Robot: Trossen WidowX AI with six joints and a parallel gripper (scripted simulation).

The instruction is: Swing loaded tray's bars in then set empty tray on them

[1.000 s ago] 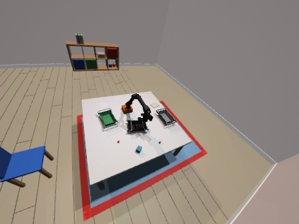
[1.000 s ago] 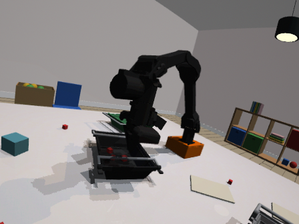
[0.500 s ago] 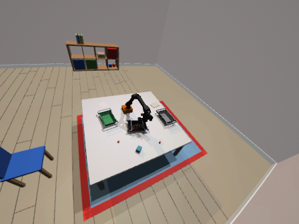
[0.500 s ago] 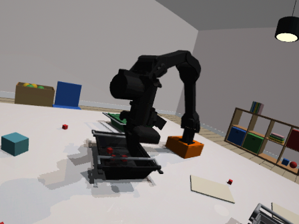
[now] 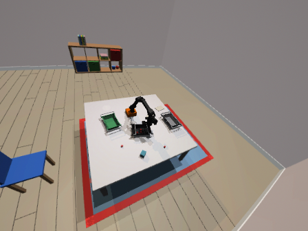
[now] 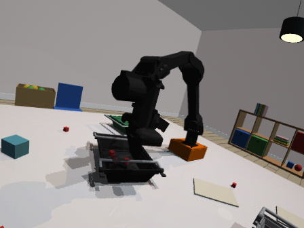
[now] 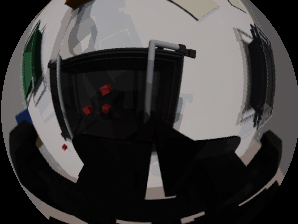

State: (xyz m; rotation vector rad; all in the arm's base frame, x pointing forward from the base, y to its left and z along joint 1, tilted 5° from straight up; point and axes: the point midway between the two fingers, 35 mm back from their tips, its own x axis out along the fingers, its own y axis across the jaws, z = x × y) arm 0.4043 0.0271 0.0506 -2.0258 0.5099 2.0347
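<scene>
Right now the green tray is 35 cm behind my gripper tip, 38 cm to the right of it and 4 cm below it. Also, from my gripper tip: teal cube 26 cm ahead, 24 cm to the right, 7 cm below.
</scene>
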